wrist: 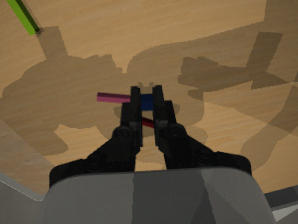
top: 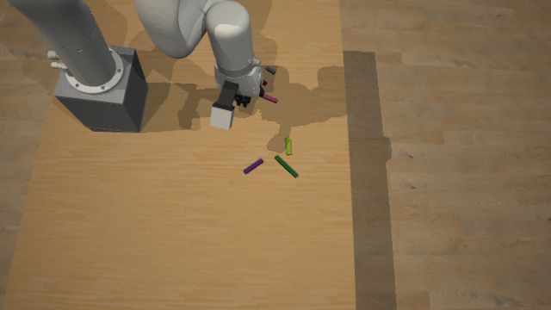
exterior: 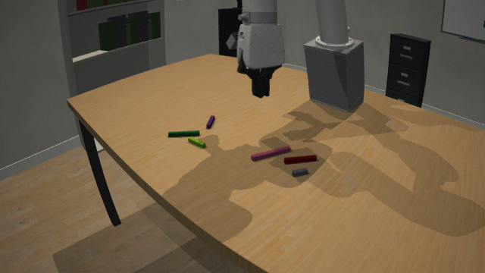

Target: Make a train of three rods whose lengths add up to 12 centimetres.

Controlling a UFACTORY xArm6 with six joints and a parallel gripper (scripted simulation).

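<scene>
My hand is 20 mm above the blue rod. Round my hand: purple rod: 150 mm to the right, 120 mm below, 20 mm ahead; pink rod: 120 mm below, 70 mm to the left, 50 mm ahead; red rod: 130 mm to the left, 120 mm below, 30 mm ahead.
</scene>
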